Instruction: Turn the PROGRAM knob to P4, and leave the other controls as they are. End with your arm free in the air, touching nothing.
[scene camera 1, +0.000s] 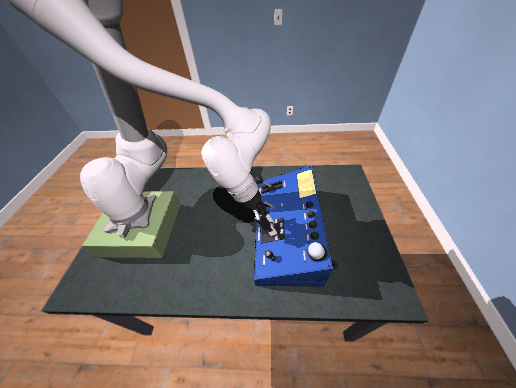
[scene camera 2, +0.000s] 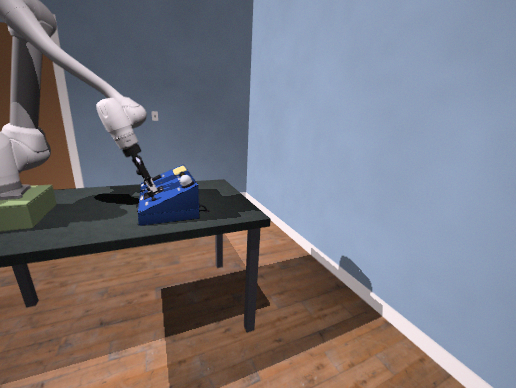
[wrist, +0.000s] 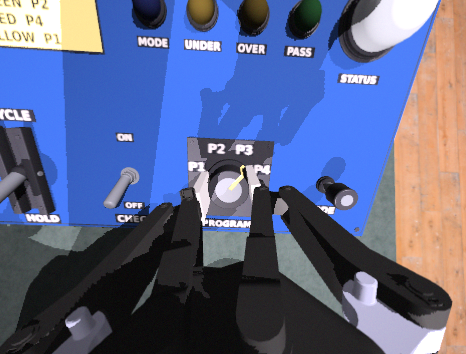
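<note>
I can see my gripper (wrist: 228, 179), and I can see a mode toggle (wrist: 344, 198) as well.
</note>
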